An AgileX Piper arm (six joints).
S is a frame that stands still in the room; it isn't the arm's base.
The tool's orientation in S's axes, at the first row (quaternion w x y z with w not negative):
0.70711, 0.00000, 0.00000, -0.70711
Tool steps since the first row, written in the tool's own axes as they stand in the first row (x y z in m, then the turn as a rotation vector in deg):
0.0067, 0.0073, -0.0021, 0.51, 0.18, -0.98
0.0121, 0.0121, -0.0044, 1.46, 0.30, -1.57
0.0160, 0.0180, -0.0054, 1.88, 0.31, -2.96
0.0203, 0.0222, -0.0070, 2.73, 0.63, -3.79
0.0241, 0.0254, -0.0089, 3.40, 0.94, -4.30
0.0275, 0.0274, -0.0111, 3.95, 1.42, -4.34
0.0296, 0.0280, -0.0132, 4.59, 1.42, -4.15
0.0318, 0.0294, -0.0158, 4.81, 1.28, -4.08
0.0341, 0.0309, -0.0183, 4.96, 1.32, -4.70
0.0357, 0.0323, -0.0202, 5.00, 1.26, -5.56
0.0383, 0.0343, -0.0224, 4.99, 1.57, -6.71
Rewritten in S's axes. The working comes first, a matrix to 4 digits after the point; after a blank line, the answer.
The tool's axes in the first row as the columns of a matrix, in S's axes (used below as rounded here):
0.0000, 1.0000, 0.0000
-1.0000, 0.0000, 0.0000
0.0000, 0.0000, 1.0000

0.0073, -0.0067, -0.0021, 0.18, -0.51, -0.98
0.0121, -0.0121, -0.0044, 0.30, -1.46, -1.57
0.0180, -0.0160, -0.0054, 0.31, -1.88, -2.96
0.0222, -0.0203, -0.0070, 0.63, -2.73, -3.79
0.0254, -0.0241, -0.0089, 0.94, -3.40, -4.30
0.0274, -0.0275, -0.0111, 1.42, -3.95, -4.34
0.0280, -0.0296, -0.0132, 1.42, -4.59, -4.15
0.0294, -0.0318, -0.0158, 1.28, -4.81, -4.08
0.0309, -0.0341, -0.0183, 1.32, -4.96, -4.70
0.0323, -0.0357, -0.0202, 1.26, -5.00, -5.56
0.0343, -0.0383, -0.0224, 1.57, -4.99, -6.71

